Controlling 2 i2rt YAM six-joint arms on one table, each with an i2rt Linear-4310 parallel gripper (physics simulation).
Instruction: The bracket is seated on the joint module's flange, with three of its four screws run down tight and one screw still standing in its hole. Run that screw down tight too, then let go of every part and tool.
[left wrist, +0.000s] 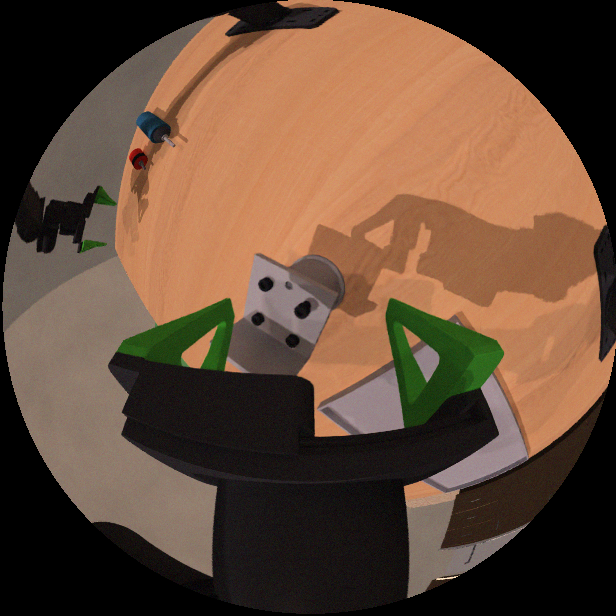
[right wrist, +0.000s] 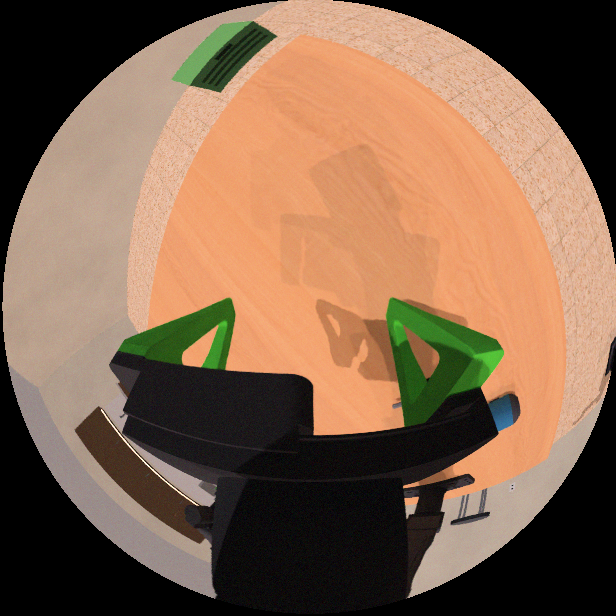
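In the left wrist view the grey bracket (left wrist: 281, 313) sits on the round joint module (left wrist: 321, 275), with dark screw heads (left wrist: 302, 309) on its face. My left gripper (left wrist: 310, 339) is open and empty, its green fingers just in front of the bracket. A blue-handled screwdriver (left wrist: 154, 126) and a small red part (left wrist: 137, 158) lie far off at the table's left edge. My right gripper (left wrist: 94, 221) shows there beside them, off the table edge. In the right wrist view my right gripper (right wrist: 310, 339) is open and empty above the table; the blue handle (right wrist: 505, 412) peeks out behind its right finger.
A flat grey plate (left wrist: 436, 413) lies under my left gripper's right finger near the front edge. A black mount (left wrist: 278, 18) is at the far edge and another (left wrist: 606, 293) at the right. A green vent panel (right wrist: 224, 54) lies on the floor beyond the table.
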